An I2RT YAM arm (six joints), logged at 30 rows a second.
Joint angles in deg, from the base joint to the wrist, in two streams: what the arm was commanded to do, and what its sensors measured. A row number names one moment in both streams.
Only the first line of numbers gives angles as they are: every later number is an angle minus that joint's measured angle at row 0.
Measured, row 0:
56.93, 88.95, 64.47, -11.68, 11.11, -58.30
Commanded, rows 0 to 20:
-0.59, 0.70, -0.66, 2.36, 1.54, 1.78
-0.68, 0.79, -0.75, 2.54, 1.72, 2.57
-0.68, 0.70, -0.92, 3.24, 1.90, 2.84
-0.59, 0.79, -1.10, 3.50, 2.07, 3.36
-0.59, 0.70, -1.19, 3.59, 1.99, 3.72
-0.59, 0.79, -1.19, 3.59, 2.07, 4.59
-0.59, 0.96, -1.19, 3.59, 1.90, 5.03
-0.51, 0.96, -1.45, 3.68, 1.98, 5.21
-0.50, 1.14, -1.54, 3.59, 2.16, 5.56
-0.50, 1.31, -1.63, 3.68, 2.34, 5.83
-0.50, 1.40, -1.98, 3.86, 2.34, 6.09
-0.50, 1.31, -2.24, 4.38, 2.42, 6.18
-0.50, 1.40, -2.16, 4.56, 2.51, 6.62
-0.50, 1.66, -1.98, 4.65, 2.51, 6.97
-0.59, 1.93, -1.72, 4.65, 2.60, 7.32
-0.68, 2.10, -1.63, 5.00, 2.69, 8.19
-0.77, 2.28, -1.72, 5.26, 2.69, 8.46
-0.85, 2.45, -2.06, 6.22, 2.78, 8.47
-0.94, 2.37, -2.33, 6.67, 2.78, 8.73
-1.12, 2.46, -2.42, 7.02, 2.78, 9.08
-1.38, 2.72, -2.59, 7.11, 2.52, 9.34
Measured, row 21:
-0.31, 1.75, -1.82, 5.13, 0.99, 6.73
